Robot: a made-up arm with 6 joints.
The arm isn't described. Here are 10 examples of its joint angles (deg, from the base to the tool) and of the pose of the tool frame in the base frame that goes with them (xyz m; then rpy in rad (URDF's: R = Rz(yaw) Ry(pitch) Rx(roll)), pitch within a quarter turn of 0, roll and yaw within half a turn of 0).
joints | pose
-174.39 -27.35 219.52 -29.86 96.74 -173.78 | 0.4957 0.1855 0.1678 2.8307 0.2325 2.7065
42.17 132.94 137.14 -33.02 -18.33 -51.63 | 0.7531 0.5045 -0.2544 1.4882 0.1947 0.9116
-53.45 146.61 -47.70 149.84 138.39 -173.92 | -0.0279 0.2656 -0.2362 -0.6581 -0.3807 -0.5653
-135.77 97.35 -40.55 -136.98 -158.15 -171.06 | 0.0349 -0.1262 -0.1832 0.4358 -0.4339 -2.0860
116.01 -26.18 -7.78 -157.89 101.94 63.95 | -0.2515 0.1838 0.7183 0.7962 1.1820 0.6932
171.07 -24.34 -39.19 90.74 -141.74 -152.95 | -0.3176 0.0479 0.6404 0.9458 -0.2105 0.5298
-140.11 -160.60 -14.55 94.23 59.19 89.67 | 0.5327 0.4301 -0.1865 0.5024 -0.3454 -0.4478
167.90 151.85 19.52 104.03 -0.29 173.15 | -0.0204 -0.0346 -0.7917 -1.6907 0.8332 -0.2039
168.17 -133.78 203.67 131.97 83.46 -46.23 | -0.1614 -0.0735 -0.3006 -0.3391 0.7172 -1.5774
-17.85 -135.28 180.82 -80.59 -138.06 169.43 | -0.1065 0.0073 -0.6884 -0.7269 -0.4523 2.0072
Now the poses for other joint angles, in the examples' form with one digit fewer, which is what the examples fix.
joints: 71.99 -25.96 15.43 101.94 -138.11 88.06
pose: -0.014 0.063 1.067 -2.459 0.399 -1.097
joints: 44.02 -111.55 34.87 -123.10 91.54 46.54
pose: -0.661 -0.520 0.349 -3.064 -0.456 -0.433
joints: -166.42 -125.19 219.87 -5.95 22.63 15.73
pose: -0.101 0.136 -0.300 -0.173 -0.132 -2.945
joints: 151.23 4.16 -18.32 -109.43 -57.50 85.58
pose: -0.423 0.173 0.332 0.587 -0.054 -2.722
